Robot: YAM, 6 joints.
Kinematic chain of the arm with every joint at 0, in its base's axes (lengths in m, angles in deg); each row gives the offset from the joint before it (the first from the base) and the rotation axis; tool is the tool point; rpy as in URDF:
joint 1: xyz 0 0 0.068 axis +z
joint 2: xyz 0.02 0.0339 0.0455 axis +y
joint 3: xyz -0.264 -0.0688 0 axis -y
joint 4: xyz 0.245 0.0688 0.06 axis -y
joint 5: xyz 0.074 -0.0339 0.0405 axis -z
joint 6: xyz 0.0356 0 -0.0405 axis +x
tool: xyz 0 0 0 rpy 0 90 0
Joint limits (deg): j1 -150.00..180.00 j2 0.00..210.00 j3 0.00..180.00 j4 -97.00..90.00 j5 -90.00..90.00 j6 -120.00..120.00
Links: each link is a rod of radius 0.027 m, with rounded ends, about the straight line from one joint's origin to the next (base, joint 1, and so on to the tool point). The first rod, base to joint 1, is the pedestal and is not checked.
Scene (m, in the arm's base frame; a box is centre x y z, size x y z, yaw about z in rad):
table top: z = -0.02
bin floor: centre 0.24 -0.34 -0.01 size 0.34 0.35 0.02 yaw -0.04
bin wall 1: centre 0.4 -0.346 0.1 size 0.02 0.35 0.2 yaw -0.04
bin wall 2: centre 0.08 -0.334 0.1 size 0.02 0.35 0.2 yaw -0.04
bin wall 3: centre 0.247 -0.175 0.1 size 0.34 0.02 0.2 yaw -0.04
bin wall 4: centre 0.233 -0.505 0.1 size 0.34 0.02 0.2 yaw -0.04
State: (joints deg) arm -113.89 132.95 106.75 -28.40 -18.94 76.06
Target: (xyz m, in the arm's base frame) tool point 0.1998 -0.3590 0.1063
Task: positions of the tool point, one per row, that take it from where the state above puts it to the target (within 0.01 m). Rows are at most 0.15 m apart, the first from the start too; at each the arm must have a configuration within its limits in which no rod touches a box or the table.
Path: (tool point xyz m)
1: -0.1268 -0.4633 0.2543
2: -0.0609 -0.4310 0.3350
3: -0.0056 -0.3763 0.4033
4: 0.0328 -0.3046 0.4571
5: 0.0761 -0.3577 0.3755
6: 0.1225 -0.3836 0.2860
7: 0.1656 -0.3830 0.1944
8: 0.1998 -0.3590 0.1063

